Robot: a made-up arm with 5 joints.
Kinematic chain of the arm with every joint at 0, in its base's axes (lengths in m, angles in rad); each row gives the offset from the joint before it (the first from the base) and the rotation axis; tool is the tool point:
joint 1: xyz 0 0 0.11 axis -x
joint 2: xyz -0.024 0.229 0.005 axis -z
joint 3: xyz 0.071 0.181 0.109 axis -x
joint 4: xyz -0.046 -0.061 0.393 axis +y
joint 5: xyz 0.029 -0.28 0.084 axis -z
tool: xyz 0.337 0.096 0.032
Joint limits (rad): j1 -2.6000..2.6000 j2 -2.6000..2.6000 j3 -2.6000..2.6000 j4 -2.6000..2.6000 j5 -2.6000..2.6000
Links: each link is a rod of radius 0.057 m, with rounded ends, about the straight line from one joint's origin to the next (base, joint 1, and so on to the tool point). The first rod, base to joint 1, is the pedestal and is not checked.
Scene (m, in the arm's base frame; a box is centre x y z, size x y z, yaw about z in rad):
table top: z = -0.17
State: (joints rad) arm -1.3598 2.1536 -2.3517 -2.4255 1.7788
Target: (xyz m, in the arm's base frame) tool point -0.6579 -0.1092 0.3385
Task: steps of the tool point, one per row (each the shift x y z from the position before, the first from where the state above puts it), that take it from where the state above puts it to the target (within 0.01 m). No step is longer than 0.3 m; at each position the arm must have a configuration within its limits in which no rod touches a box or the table.
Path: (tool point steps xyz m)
1: -0.1772 0.0657 0.2152
2: -0.2147 -0.0379 0.1776
3: -0.2228 -0.1267 0.1050
4: -0.1994 -0.1886 0.0140
5: -0.1481 -0.2189 -0.0762
6: -0.0770 -0.2202 -0.1477

